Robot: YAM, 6 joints.
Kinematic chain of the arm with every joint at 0, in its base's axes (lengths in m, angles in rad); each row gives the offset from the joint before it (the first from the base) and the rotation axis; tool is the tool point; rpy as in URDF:
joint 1: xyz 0 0 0.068 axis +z
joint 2: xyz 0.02 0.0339 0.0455 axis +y
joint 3: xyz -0.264 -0.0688 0 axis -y
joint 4: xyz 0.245 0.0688 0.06 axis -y
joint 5: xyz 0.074 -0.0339 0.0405 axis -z
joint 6: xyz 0.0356 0 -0.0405 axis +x
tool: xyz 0 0 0 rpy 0 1.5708 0
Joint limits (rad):
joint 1: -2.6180..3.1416
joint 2: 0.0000..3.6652
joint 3: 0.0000..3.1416
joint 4: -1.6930..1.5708
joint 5: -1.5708..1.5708
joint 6: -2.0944..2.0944
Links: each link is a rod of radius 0.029 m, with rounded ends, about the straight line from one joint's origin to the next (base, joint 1, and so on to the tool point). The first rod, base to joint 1, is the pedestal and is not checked.
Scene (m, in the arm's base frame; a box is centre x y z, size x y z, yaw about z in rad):
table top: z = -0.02
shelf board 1: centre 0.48 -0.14 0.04 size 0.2 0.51 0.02 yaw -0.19
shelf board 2: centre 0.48 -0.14 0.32 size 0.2 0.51 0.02 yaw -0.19
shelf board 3: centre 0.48 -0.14 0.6 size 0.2 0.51 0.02 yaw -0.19
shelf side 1: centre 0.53 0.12 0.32 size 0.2 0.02 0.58 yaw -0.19
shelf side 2: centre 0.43 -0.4 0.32 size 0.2 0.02 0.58 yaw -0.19
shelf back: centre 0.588 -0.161 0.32 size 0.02 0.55 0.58 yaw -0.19
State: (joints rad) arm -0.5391 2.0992 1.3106 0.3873 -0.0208 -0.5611
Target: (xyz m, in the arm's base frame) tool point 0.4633 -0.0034 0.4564
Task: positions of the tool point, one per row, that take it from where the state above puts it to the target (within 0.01 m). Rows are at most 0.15 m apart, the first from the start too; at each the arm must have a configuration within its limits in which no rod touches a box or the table.
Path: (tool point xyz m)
1: 0.3192 -0.3085 0.2142
2: 0.2235 -0.3477 0.2555
3: 0.1261 -0.3570 0.2906
4: 0.0363 -0.3389 0.3192
5: 0.1321 -0.3223 0.3824
6: 0.2135 -0.2690 0.4450
7: 0.2664 -0.1889 0.5039
8: 0.2831 -0.0973 0.5568
9: 0.3798 -0.0665 0.5158
10: 0.4633 -0.0034 0.4564

